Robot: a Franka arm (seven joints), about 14 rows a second.
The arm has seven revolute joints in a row. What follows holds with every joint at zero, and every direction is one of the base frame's. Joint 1 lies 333.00 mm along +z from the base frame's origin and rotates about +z. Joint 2 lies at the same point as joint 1 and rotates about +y. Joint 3 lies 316.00 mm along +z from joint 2 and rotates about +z. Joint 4 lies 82.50 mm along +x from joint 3 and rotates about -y. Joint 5 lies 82.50 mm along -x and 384.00 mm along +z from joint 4 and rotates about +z. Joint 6 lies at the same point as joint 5 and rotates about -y. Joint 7 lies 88.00 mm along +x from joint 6 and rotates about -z. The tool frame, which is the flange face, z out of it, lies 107.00 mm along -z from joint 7; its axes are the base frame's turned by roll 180.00, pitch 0.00 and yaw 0.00 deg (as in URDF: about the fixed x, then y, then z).
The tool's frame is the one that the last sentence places.
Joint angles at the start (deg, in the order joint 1, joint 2, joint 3, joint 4, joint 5, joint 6, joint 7): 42.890 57.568 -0.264 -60.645 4.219 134.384 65.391
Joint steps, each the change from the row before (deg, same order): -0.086 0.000 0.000 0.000 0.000 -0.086 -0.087; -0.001 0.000 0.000 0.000 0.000 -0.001 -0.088; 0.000 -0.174 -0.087 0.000 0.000 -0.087 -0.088; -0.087 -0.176 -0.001 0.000 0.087 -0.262 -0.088; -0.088 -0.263 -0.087 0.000 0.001 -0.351 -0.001; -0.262 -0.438 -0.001 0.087 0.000 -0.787 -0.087; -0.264 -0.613 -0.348 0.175 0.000 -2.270 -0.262; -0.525 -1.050 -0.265 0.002 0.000 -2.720 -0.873; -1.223 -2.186 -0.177 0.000 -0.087 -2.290 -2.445; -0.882 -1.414 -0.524 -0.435 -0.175 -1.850 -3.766
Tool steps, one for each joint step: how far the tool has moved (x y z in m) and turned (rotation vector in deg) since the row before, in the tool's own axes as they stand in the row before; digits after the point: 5 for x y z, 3 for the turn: 0.00105 0.00059 0.00007 -0.083 -0.012 -0.005; 0.00001 0.00001 0.00000 -0.001 0.000 -0.087; 0.00089 -0.00047 -0.00217 0.052 0.106 -0.072; 0.00116 -0.00002 -0.00195 -0.054 -0.077 0.048; 0.00194 0.00000 -0.00299 -0.109 0.051 0.097; 0.00352 0.00006 -0.00534 -0.243 -0.065 0.139; 0.00552 0.00255 -0.00625 -1.460 -0.294 0.066; 0.00793 0.00373 -0.01027 -1.599 -0.425 -0.313; 0.01724 0.00325 -0.02662 -0.206 0.323 -1.324; 0.01426 0.00780 -0.01359 -1.065 0.233 -2.800
